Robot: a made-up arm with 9 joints. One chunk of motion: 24 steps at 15 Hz.
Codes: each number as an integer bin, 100 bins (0 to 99) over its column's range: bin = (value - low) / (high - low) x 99, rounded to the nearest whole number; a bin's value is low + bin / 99 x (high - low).
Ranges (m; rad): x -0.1..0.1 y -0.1..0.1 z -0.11..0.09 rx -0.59..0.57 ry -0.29..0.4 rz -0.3..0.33
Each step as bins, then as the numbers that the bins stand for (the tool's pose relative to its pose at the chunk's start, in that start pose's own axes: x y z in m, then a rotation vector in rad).
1 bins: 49 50 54 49 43 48
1 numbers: -0.0010 0.0010 -0.0009 -0.0159 0.0097 0.0055
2 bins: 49 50 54 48 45 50
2 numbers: -0.0010 0.0010 -0.0009 -0.0276 0.0236 0.0182
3 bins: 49 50 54 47 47 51
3 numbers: -0.0010 0.0010 -0.0009 -0.0393 0.0376 0.0245
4 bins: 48 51 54 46 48 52
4 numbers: -0.0030 0.0030 -0.0009 -0.0510 0.0445 0.0309
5 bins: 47 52 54 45 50 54
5 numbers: -0.0051 0.0051 -0.0009 -0.0627 0.0585 0.0436
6 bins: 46 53 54 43 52 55
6 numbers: -0.0071 0.0071 -0.0009 -0.0862 0.0724 0.0500
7 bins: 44 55 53 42 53 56
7 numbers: -0.0111 0.0111 -0.0029 -0.0979 0.0794 0.0564
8 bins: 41 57 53 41 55 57
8 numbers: -0.0172 0.0152 -0.0029 -0.1096 0.0933 0.0627
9 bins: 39 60 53 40 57 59
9 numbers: -0.0212 0.0212 -0.0029 -0.1213 0.1073 0.0755
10 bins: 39 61 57 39 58 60
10 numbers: -0.0212 0.0232 0.0052 -0.1330 0.1142 0.0818
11 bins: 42 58 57 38 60 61
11 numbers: -0.0152 0.0172 0.0052 -0.1447 0.1282 0.0882
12 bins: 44 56 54 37 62 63
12 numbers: -0.0111 0.0131 -0.0009 -0.1565 0.1421 0.1009
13 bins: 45 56 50 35 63 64
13 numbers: -0.0091 0.0131 -0.0090 -0.1799 0.1491 0.1073
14 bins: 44 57 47 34 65 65
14 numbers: -0.0111 0.0152 -0.0151 -0.1916 0.1630 0.1136
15 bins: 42 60 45 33 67 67
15 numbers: -0.0152 0.0212 -0.0191 -0.2033 0.1770 0.1264
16 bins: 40 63 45 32 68 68
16 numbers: -0.0192 0.0273 -0.0191 -0.2151 0.1839 0.1327
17 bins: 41 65 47 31 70 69
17 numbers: -0.0172 0.0313 -0.0151 -0.2268 0.1979 0.1391
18 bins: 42 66 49 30 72 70
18 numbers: -0.0152 0.0333 -0.0110 -0.2385 0.2118 0.1455
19 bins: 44 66 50 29 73 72
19 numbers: -0.0111 0.0333 -0.0090 -0.2502 0.2188 0.1582
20 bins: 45 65 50 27 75 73
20 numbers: -0.0091 0.0313 -0.0090 -0.2736 0.2327 0.1645
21 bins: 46 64 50 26 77 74
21 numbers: -0.0071 0.0293 -0.0090 -0.2854 0.2467 0.1709
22 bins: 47 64 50 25 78 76
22 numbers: -0.0051 0.0293 -0.0090 -0.2971 0.2536 0.1836
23 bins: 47 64 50 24 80 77
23 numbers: -0.0051 0.0293 -0.0090 -0.3088 0.2676 0.1900
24 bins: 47 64 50 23 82 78
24 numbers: -0.0051 0.0293 -0.0090 -0.3205 0.2815 0.1964
